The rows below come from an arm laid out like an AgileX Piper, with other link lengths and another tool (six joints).
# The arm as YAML. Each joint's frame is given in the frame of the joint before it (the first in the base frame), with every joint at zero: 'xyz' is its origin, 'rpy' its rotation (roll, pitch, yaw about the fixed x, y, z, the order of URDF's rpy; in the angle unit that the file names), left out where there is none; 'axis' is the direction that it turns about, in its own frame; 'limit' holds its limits. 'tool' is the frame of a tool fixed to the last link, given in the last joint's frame.
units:
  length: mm
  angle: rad
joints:
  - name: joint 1
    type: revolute
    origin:
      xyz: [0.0, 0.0, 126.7]
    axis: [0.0, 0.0, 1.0]
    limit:
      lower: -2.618
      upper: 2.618
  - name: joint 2
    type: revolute
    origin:
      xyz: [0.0, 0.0, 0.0]
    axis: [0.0, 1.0, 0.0]
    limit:
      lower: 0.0
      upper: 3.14
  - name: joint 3
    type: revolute
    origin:
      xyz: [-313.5, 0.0, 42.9]
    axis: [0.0, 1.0, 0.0]
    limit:
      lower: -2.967
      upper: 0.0
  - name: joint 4
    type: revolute
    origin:
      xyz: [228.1, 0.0, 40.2]
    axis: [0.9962, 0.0, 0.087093]
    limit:
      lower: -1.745
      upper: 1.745
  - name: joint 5
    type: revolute
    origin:
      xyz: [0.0, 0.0, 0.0]
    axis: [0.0, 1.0, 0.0]
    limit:
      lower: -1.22
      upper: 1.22
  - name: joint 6
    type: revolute
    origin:
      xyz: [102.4, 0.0, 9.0]
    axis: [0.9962, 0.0, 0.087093]
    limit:
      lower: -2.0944
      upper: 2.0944
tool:
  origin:
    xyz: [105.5, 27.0, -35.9]
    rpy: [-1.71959, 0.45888, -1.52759]
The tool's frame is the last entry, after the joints.
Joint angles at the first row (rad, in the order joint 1, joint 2, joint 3, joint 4, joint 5, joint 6):
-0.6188, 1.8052, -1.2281, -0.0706, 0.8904, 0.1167
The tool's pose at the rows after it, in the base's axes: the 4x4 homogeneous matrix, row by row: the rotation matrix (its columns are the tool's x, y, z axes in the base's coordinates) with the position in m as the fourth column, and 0 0 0 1 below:
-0.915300 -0.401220 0.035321 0.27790; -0.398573 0.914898 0.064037 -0.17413; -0.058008 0.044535 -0.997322 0.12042; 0 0 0 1
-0.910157 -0.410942 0.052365 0.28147; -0.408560 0.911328 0.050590 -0.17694; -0.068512 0.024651 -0.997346 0.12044; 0 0 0 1
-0.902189 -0.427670 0.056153 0.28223; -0.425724 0.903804 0.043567 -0.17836; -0.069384 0.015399 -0.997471 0.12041; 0 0 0 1
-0.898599 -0.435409 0.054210 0.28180; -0.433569 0.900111 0.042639 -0.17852; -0.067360 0.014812 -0.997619 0.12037; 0 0 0 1
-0.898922 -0.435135 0.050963 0.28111; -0.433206 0.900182 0.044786 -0.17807; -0.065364 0.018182 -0.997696 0.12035; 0 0 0 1
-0.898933 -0.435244 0.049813 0.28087; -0.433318 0.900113 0.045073 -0.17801; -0.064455 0.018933 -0.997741 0.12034; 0 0 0 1
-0.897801 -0.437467 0.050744 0.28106; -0.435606 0.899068 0.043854 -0.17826; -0.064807 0.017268 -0.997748 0.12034; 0 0 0 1
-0.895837 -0.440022 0.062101 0.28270; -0.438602 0.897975 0.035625 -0.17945; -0.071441 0.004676 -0.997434 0.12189; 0 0 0 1
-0.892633 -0.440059 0.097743 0.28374; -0.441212 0.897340 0.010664 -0.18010; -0.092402 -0.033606 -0.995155 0.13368; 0 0 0 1
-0.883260 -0.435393 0.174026 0.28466; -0.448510 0.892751 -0.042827 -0.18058; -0.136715 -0.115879 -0.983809 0.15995; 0 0 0 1
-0.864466 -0.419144 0.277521 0.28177; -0.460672 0.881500 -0.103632 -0.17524; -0.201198 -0.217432 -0.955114 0.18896; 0 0 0 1
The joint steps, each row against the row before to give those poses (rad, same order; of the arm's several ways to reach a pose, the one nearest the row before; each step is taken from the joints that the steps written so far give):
0.0000, 0.0000, 0.0000, 0.0000, -0.0108, 0.0092
0.0000, 0.0000, 0.0000, 0.0000, -0.0230, -0.0087
0.0000, 0.0000, 0.0000, 0.0000, -0.0094, -0.0183
0.0000, 0.0000, 0.0000, -0.0001, 0.0000, -0.0088
0.0000, 0.0000, 0.0000, 0.0001, 0.0039, 0.0000
0.0000, 0.0000, 0.0000, -0.0005, 0.0011, 0.0000
0.0000, 0.0000, 0.0000, 0.0000, -0.0017, -0.0025
0.0000, -0.0045, 0.0000, 0.0000, -0.0099, -0.0021
0.0000, -0.0365, 0.0026, 0.0000, -0.0098, 0.0000
0.0000, -0.0799, 0.0044, 0.0000, -0.0188, 0.0000
0.0017, -0.1120, 0.0410, 0.0097, -0.0523, 0.0000

